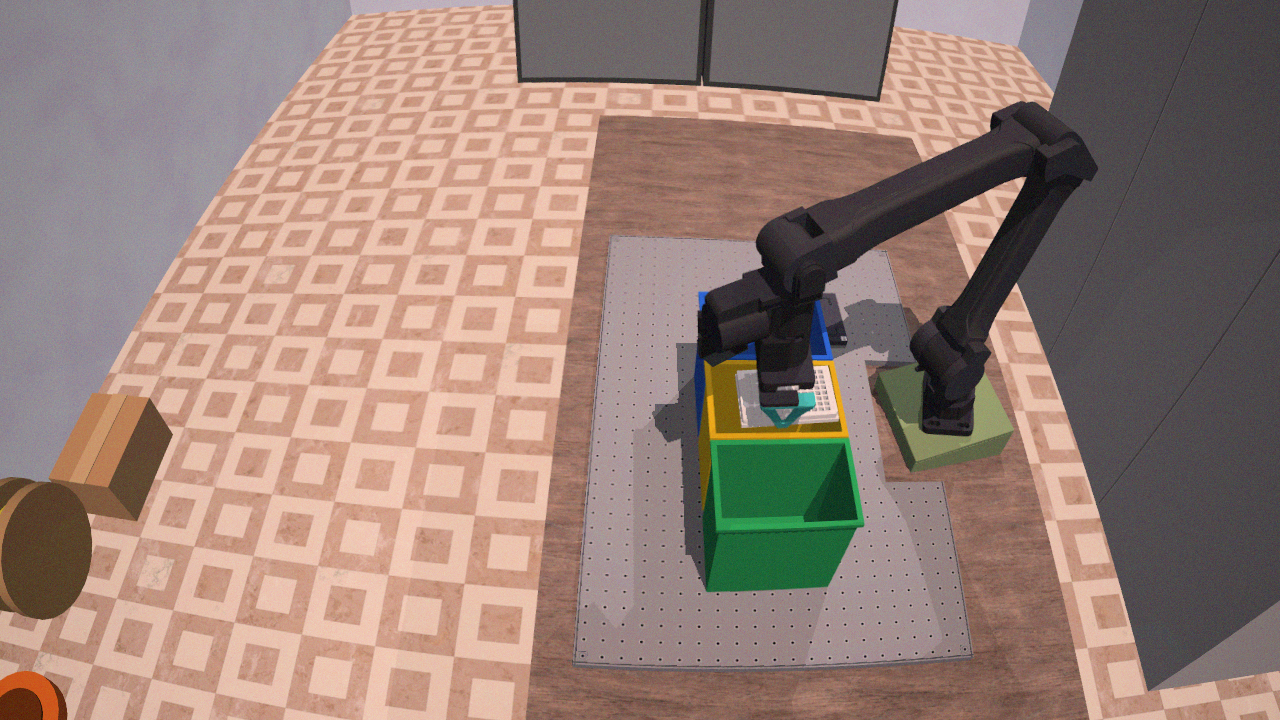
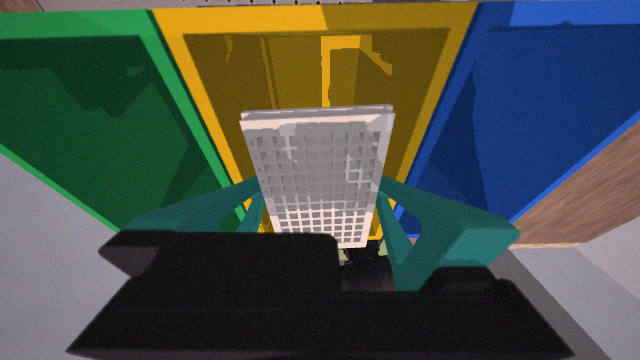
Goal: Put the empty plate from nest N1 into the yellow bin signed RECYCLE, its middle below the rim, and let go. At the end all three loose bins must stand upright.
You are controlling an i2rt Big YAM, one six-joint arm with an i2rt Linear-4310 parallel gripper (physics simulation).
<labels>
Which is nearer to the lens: the white plate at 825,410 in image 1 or the blue bin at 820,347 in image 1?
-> The white plate.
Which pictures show the white plate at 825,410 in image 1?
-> Image 1 and image 2: all of them.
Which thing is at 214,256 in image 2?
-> My gripper.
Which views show the yellow bin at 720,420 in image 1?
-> Image 1 and image 2: all of them.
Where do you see a white plate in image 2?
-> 319,169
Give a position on a blue bin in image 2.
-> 530,99
</labels>
